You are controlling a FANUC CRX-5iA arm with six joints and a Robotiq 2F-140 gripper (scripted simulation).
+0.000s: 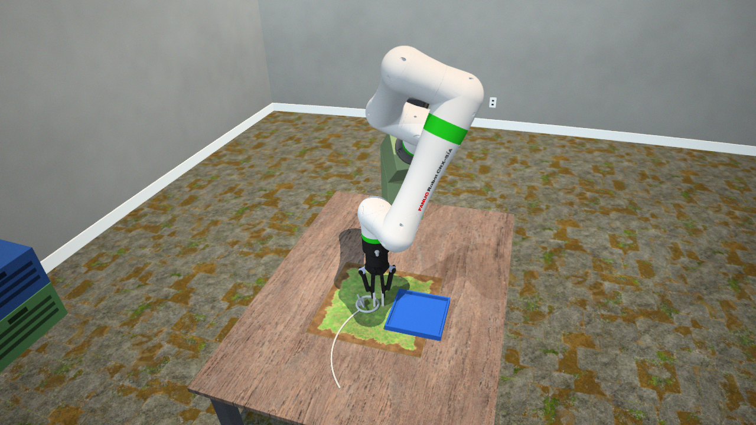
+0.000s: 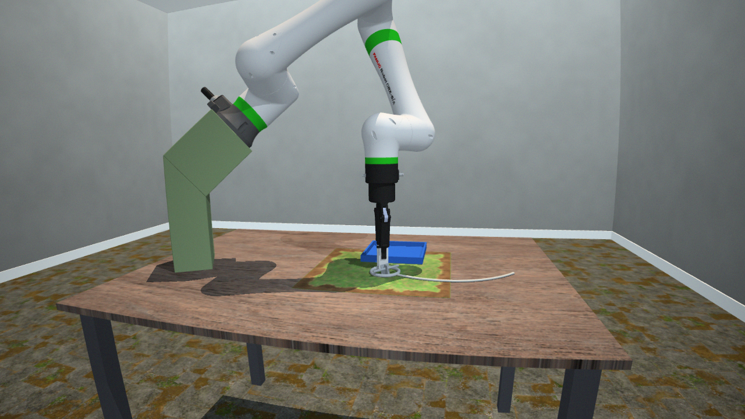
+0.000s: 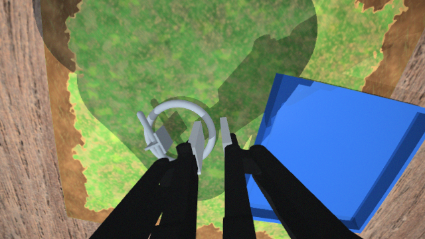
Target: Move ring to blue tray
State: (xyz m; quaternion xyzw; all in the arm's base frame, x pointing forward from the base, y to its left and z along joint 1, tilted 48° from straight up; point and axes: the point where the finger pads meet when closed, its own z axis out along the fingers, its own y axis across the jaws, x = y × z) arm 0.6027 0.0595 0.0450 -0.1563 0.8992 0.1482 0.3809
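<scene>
Now: the mat 5 cm below my hand. Round my hand: grey stake (5 cm to the right, 3 cm ahead, 2 cm below); white ring (3 cm to the right, 3 cm below, 2 cm ahead); blue tray (15 cm to the left, 3 cm below, 1 cm behind).
</scene>
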